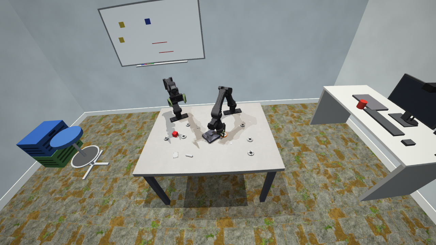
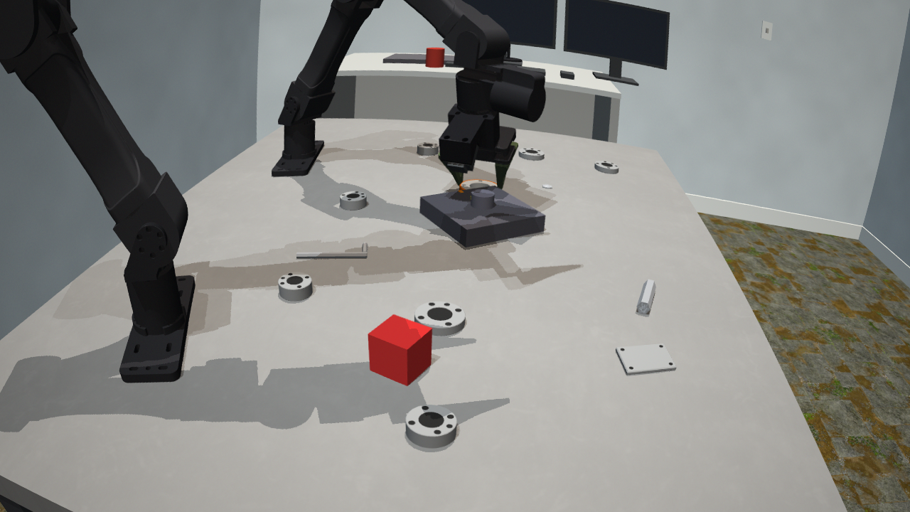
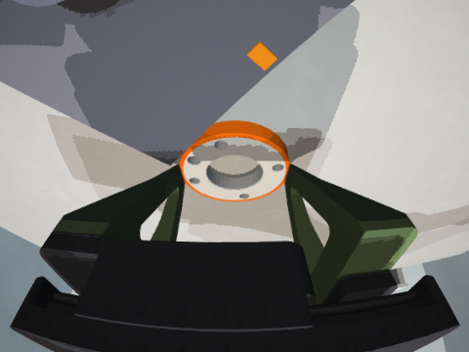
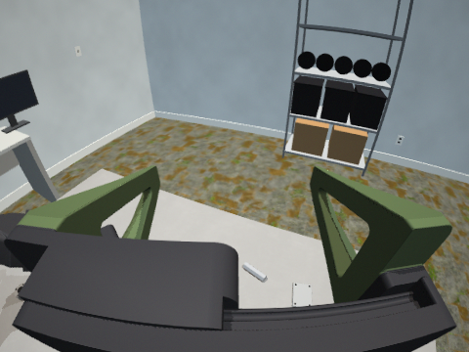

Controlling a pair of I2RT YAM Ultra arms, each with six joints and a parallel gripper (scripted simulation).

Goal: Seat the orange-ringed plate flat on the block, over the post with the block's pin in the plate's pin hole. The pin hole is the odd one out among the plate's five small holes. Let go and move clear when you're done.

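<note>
My left hand is 9 cm to the left of the dark block, 1 cm below it and 1 cm past it. Round my left hand: allen key (24 cm to the right, 16 cm behind, 1 cm below); then hex bar (32 cm to the right, 20 cm ahead, 1 cm below); then red cube (46 cm to the right, 7 cm behind).
</note>
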